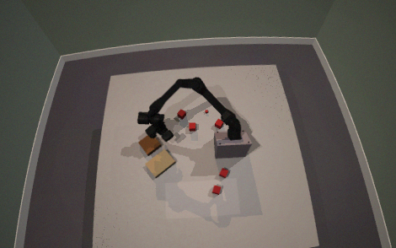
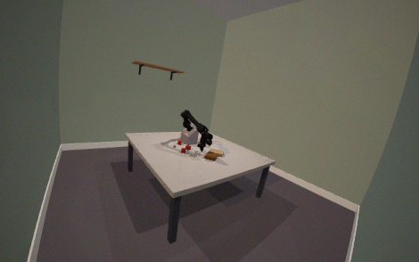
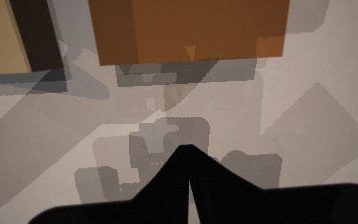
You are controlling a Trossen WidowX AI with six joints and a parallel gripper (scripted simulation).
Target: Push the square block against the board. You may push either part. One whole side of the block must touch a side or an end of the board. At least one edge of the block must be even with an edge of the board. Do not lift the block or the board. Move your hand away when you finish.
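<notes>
My gripper tip is now 18 cm to the right of the flat tan wooden piece, 3 cm short of it and 3 cm above it. From my gripper tip the other things lie so: brown square block: 9 cm ahead, 5 cm to the left, 3 cm below.
</notes>
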